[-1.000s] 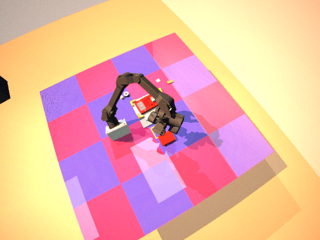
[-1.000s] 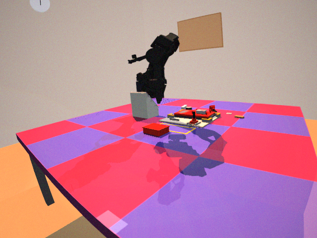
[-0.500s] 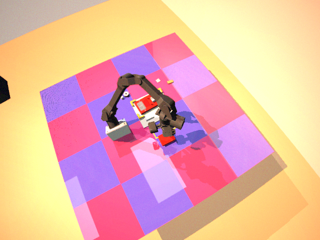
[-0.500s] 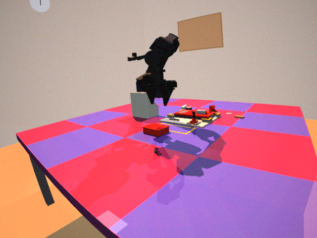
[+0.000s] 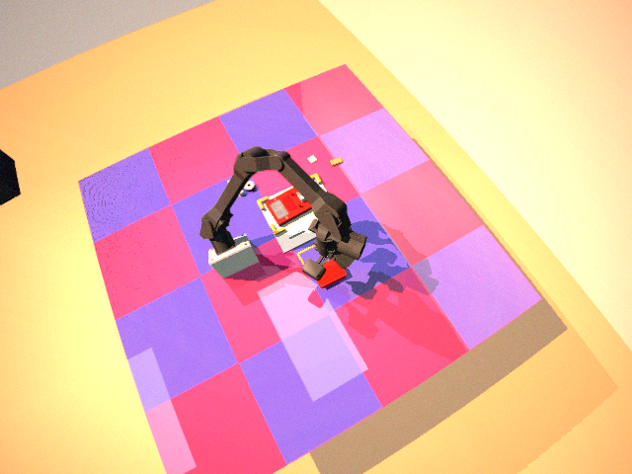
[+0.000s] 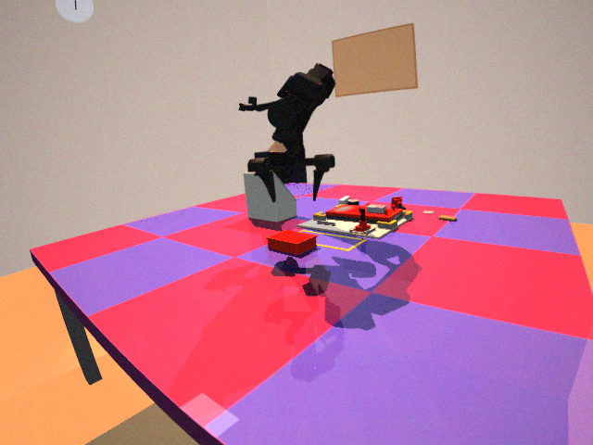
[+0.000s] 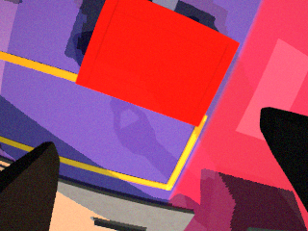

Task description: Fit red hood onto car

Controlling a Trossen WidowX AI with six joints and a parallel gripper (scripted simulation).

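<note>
My gripper tip is now 90 mm above the red hood and 20 mm to the left of it.
</note>
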